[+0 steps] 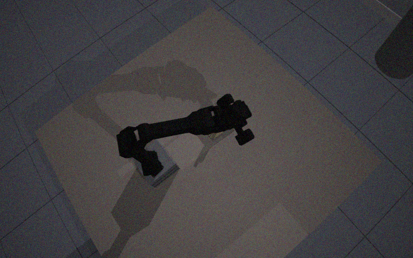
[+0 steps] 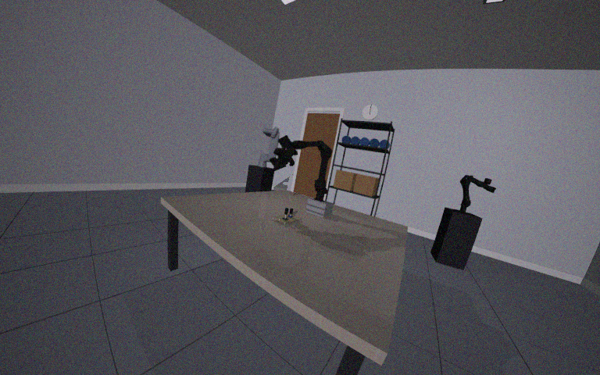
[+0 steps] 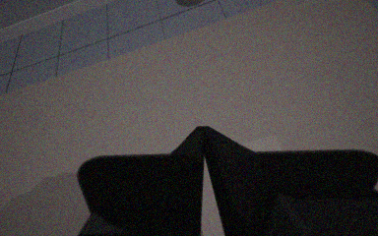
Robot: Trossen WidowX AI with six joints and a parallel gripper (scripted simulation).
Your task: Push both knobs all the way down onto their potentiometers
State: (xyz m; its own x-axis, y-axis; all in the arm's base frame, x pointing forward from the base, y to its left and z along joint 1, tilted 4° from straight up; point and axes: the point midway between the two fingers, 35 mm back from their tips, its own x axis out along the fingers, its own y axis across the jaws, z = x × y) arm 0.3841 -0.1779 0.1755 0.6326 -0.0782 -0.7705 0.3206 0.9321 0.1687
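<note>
The dark knob is 220 mm below my gripper tip, 140 mm to the left of it and 50 mm behind it.
</note>
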